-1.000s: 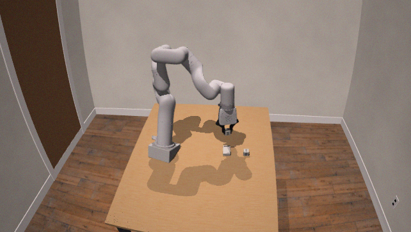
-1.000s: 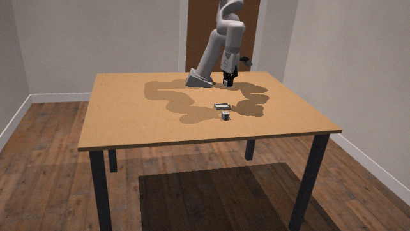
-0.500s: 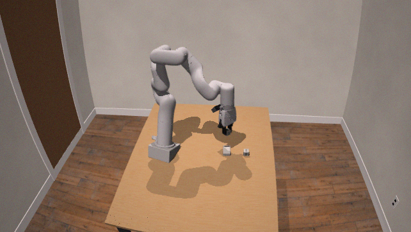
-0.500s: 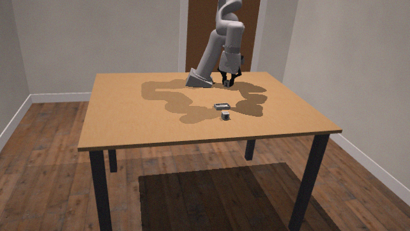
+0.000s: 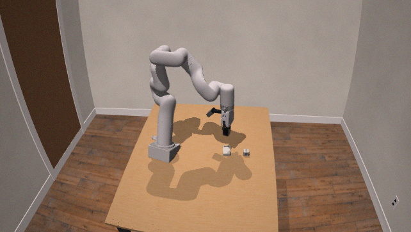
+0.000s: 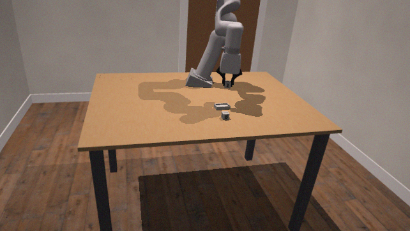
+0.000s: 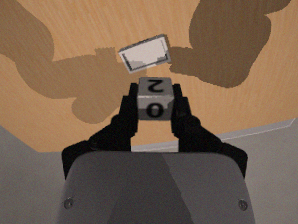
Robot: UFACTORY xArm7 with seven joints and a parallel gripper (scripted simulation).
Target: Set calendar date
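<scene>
My gripper is now 14 cm above the grey calendar tray, 2 cm to the left of it and 1 cm short of it.
</scene>
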